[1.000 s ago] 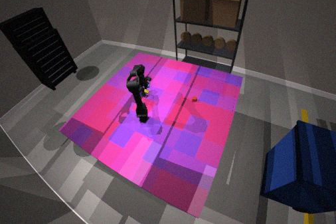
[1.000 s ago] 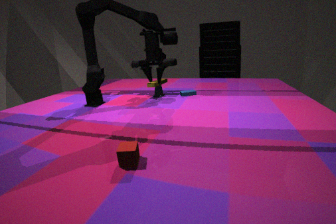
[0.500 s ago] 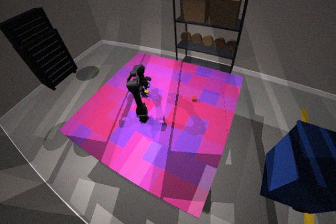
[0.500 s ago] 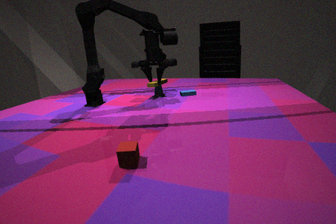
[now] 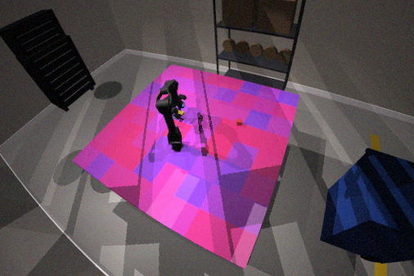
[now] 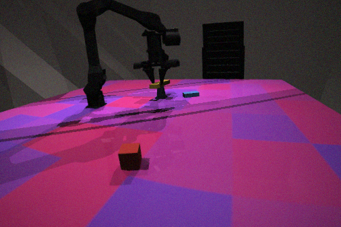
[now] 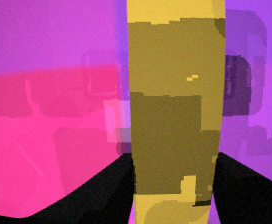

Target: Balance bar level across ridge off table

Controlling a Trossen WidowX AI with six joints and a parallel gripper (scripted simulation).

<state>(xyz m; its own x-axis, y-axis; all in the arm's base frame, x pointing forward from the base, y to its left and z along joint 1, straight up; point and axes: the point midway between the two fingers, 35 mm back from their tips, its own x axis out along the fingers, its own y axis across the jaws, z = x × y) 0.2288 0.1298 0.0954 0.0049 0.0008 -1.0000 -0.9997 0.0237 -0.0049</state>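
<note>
The yellow bar is 3 cm to the left of my gripper tip. Round my gripper tip: red-orange cube (42 cm to the right, 12 cm ahead, 4 cm below); small blue block (13 cm ahead, 6 cm to the left, 5 cm below).
</note>
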